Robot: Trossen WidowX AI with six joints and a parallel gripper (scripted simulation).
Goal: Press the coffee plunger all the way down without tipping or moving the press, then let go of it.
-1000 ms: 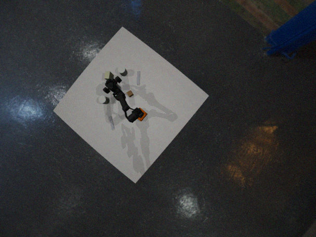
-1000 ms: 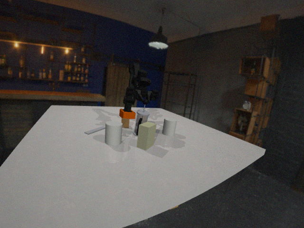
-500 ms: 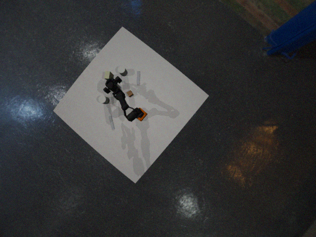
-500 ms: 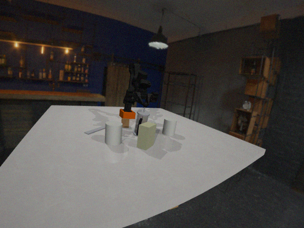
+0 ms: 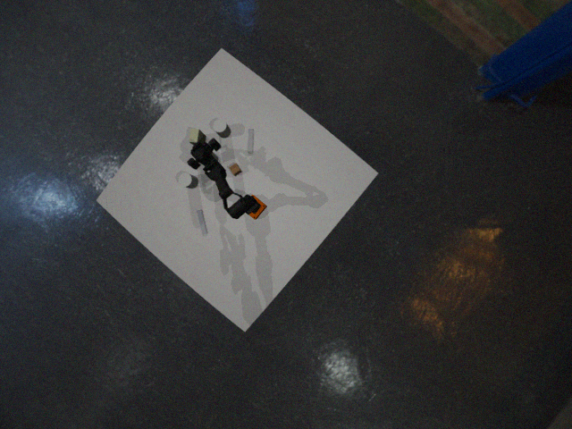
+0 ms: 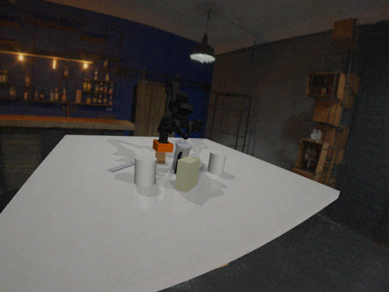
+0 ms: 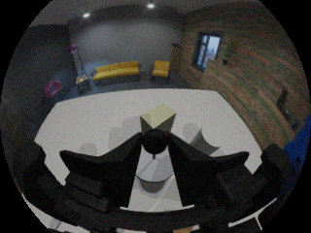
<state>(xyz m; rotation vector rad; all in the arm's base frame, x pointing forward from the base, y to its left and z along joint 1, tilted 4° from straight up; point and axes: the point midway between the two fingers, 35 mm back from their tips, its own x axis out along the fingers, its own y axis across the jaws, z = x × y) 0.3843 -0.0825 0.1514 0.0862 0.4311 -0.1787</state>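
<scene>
The coffee press lies 1 cm behind my gripper tip, 1 cm to the right of it and 9 cm below it. Round my gripper tip: tan cube: 19 cm behind, 2 cm to the right, 15 cm below.
</scene>
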